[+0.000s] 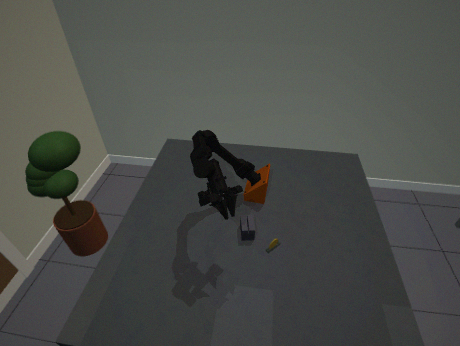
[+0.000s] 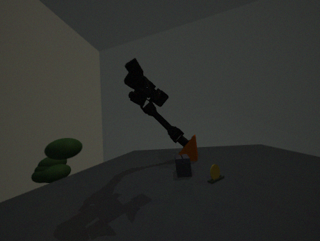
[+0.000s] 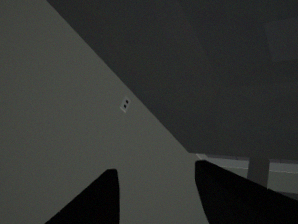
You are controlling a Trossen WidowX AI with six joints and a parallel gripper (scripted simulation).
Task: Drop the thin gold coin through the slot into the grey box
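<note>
Now: the gold coin 100 mm behind my gripper tip, 190 mm to the left of it and 290 mm below it.
</note>
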